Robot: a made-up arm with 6 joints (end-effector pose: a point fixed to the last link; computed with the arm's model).
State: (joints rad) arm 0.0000 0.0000 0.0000 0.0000 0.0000 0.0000
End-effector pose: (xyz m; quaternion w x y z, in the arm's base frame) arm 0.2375 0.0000 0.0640 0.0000 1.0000 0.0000 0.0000
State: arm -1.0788 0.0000 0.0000 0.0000 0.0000 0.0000
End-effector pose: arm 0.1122 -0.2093 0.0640 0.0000 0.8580 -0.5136 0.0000
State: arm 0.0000 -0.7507 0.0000 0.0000 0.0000 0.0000
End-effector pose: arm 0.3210 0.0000 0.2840 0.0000 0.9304 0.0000 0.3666
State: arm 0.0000 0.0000 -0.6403 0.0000 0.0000 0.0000
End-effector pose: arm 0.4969 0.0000 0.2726 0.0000 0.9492 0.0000 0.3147
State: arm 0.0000 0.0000 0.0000 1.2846 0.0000 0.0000
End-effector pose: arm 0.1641 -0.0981 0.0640 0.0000 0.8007 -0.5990 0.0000
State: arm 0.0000 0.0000 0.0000 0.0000 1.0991 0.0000
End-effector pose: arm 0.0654 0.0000 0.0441 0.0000 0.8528 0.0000 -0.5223
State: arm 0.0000 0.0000 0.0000 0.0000 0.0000 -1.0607
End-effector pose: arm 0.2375 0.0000 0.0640 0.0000 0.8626 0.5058 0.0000
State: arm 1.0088 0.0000 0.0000 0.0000 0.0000 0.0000
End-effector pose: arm 0.1266 0.2010 0.0640 0.0000 0.8755 0.4833 0.0000
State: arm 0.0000 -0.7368 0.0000 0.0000 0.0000 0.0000
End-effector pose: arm 0.3210 0.0000 0.2796 0.0000 0.9329 0.0000 0.3601
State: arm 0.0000 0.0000 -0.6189 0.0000 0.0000 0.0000
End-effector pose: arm 0.4907 0.0000 0.2632 0.0000 0.9525 0.0000 0.3045
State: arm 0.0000 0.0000 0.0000 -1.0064 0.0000 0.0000
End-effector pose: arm 0.1899 0.0864 0.0640 0.0000 0.8760 0.4822 0.0000
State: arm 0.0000 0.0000 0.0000 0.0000 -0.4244 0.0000
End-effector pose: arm 0.2822 0.0000 0.1177 0.0000 0.9776 0.0000 0.2106
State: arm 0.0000 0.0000 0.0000 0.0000 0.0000 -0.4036
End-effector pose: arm 0.2375 0.0000 0.0640 0.0000 0.9797 0.2004 0.0000
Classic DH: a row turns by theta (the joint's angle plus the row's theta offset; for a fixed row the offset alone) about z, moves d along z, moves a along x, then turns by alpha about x. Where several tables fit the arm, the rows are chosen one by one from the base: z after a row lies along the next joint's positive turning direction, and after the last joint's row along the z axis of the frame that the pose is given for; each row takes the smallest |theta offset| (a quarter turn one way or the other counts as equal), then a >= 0, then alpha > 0; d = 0 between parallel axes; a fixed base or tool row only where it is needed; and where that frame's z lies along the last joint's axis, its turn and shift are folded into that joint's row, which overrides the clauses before.
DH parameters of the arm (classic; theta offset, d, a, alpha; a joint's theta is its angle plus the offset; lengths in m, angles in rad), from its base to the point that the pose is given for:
joint 1: 0 0.2799 0 -1.5708
joint 2: -1.3848 0 0.2845 0
joint 3: 1.3848 0 0.0826 -1.5708
joint 4: 0 0.3649 0 1.5708
joint 5: 0 0 0.1023 -1.5708
joint 6: 0 0.1306 0 0

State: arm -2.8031 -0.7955 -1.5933 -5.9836 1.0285 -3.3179
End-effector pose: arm -0.1579 -0.0741 0.9105 0.1977 0.7382 0.2155 -0.6079
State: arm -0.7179 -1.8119 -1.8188 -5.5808 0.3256 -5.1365
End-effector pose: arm -0.5048 0.3936 0.6659 0.5077 -0.0637 -0.1428 -0.8472
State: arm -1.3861 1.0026 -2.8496 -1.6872 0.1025 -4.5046
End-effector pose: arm 0.2204 -0.7018 0.5934 0.5071 0.4144 -0.4323 0.6198
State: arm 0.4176 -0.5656 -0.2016 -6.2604 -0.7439 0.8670
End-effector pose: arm 0.3157 0.1360 0.4331 0.4108 -0.7070 0.1733 -0.5489
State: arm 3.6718 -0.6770 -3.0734 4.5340 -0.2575 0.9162
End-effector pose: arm 0.4529 0.1147 0.8785 0.9363 -0.0800 0.2899 -0.1812
